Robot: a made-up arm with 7 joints.
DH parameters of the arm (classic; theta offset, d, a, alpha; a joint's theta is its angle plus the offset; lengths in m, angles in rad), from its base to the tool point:
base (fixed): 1.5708 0.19 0 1.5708
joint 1: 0 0.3 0.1 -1.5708
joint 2: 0 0.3 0.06 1.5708
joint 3: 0 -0.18 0.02 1.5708
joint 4: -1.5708 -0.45 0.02 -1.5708
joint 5: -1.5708 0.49 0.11 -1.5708
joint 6: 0 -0.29 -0.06 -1.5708
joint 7: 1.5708 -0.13 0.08 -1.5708
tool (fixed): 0 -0.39 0 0
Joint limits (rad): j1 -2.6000..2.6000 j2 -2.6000..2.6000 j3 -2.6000..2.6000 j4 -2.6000..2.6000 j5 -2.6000..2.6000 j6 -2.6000..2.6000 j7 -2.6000..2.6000
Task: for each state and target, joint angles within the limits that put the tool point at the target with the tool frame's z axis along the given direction. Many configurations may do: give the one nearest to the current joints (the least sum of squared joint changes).
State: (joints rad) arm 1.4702 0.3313 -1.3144 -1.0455 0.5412 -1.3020 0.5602
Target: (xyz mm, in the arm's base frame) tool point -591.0 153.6 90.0 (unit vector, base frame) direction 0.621 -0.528 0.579
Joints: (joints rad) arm 1.6097 0.5764 -1.2147 -1.3742 0.7941 -1.5075 0.4174
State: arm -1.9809 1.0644 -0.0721 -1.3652 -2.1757 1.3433 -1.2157
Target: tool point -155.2 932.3 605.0 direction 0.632 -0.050 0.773
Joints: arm -1.5451 0.7362 0.5764 -1.4889 -2.6000 1.3651 -1.5898
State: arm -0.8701 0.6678 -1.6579 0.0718 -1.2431 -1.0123 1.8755
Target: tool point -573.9 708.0 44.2 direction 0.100 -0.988 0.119
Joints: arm -0.7226 1.0289 -1.2187 -0.4458 -0.8846 -1.4227 2.2227
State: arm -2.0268 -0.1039 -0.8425 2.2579 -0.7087 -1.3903 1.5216
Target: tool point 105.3 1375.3 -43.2 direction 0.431 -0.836 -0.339
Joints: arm -1.7166 -0.0328 -0.6429 2.3405 -0.5104 -1.1178 1.2445
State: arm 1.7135 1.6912 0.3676 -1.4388 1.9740 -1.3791 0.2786
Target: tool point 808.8 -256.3 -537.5 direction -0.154 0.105 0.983
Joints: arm 1.6041 1.9704 0.8280 -1.6055 2.3002 -1.8531 -0.1360
